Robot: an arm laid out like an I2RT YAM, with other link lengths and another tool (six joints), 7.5 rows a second.
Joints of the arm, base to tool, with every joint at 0 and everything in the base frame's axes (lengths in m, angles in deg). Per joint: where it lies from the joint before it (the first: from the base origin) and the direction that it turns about. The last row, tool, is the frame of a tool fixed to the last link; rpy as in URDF.
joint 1: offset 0 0 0.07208 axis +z
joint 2: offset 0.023 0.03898 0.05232 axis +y
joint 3: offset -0.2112 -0.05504 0 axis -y
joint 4: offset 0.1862 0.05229 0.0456 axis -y
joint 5: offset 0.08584 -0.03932 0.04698 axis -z
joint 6: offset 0.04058 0 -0.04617 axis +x
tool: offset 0.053 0.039 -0.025 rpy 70.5 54.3 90
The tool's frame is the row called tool.
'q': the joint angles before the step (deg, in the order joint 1, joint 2, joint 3, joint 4, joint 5, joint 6). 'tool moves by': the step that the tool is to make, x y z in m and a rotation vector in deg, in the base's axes. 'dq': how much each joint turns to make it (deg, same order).
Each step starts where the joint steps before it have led.
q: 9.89, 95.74, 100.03, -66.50, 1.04, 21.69
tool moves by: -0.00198, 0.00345, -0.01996, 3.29, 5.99, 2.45
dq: -0.85, 3.24, -1.60, -0.57, -5.23, -1.20
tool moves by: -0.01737, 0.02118, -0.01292, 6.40, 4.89, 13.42
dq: 1.94, 2.79, -1.69, -0.65, -10.63, -8.48
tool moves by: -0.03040, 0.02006, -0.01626, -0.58, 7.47, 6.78
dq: 5.10, 0.77, -3.45, -3.56, -1.54, -1.42
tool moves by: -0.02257, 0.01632, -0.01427, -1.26, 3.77, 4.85
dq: 4.89, 0.00, -4.17, 0.21, 0.00, 0.04
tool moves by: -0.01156, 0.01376, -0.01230, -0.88, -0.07, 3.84
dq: 4.04, 0.01, -3.38, 3.14, 0.85, 0.13
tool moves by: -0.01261, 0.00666, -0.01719, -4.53, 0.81, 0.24
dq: 3.63, -0.01, -4.01, 1.98, 3.92, 3.20
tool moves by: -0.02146, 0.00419, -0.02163, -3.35, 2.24, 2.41
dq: 3.87, 0.00, -6.18, 2.82, 1.78, 1.44
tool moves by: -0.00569, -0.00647, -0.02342, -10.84, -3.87, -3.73
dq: 3.28, 0.00, -4.35, 2.00, 11.00, 7.26
